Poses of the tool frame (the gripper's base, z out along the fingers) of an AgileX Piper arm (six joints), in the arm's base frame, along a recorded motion.
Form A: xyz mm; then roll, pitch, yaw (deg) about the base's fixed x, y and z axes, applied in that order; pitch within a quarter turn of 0, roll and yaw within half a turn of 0.
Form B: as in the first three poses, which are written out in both.
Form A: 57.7, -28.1, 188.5, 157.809, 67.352, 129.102
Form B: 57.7, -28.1, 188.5, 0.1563, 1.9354, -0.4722
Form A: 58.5, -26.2, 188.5, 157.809, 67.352, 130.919
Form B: 58.5, -26.2, 188.5, 0.1563, 1.9354, -0.4405
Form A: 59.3, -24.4, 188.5, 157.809, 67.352, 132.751
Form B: 59.3, -24.4, 188.5, 0.1563, 1.9354, -0.4085
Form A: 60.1, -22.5, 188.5, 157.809, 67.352, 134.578
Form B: 60.1, -22.5, 188.5, 0.1563, 1.9354, -0.3766
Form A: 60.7, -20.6, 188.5, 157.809, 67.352, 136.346
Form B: 60.7, -20.6, 188.5, 0.1563, 1.9354, -0.3457
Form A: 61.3, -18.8, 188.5, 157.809, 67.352, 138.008
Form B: 61.3, -18.8, 188.5, 0.1563, 1.9354, -0.3167
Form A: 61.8, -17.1, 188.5, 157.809, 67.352, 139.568
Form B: 61.8, -17.1, 188.5, 0.1563, 1.9354, -0.2895
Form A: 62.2, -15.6, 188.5, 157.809, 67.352, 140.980
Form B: 62.2, -15.6, 188.5, 0.1563, 1.9354, -0.2649
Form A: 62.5, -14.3, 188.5, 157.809, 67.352, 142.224
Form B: 62.5, -14.3, 188.5, 0.1563, 1.9354, -0.2431
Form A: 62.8, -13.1, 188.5, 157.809, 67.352, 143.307
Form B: 62.8, -13.1, 188.5, 0.1563, 1.9354, -0.2242
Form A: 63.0, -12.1, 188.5, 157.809, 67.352, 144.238
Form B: 63.0, -12.1, 188.5, 0.1563, 1.9354, -0.2080
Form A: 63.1, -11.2, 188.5, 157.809, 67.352, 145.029
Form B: 63.1, -11.2, 188.5, 0.1563, 1.9354, -0.1942
